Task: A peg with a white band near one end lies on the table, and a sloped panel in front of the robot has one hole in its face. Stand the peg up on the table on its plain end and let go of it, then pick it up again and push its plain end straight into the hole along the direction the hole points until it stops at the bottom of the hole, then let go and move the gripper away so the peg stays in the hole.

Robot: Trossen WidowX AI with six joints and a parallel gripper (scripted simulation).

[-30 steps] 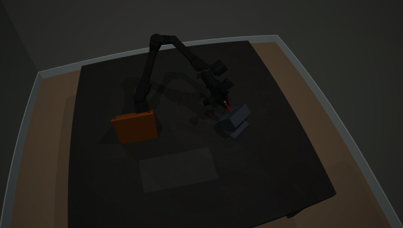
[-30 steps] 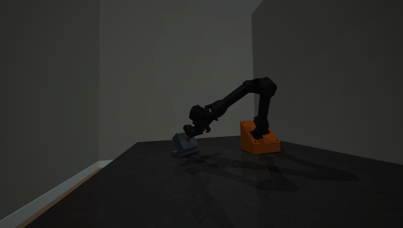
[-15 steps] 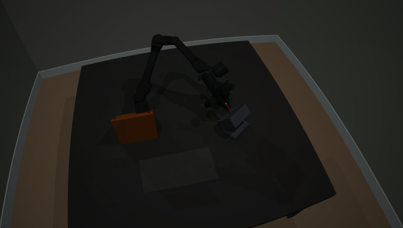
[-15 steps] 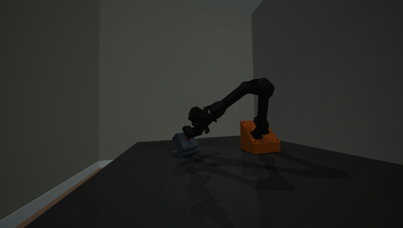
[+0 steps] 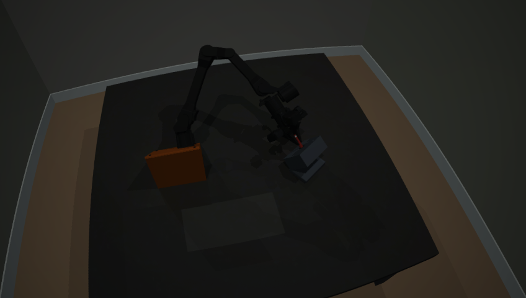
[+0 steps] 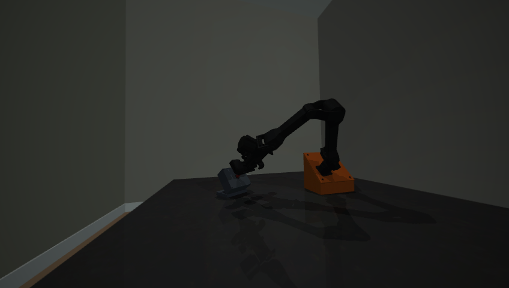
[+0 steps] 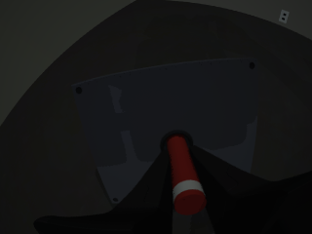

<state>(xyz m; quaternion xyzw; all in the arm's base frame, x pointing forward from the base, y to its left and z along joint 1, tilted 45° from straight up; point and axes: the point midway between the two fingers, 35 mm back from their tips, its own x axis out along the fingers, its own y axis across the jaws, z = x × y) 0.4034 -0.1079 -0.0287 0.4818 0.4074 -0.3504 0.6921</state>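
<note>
Right now the red peg is 1 cm to the left of my gripper tip, 1 cm behind it and 1 cm above it. Also, from my gripper tip: sloped panel 3 cm to the right, 3 cm below, 2 cm ahead.
</note>
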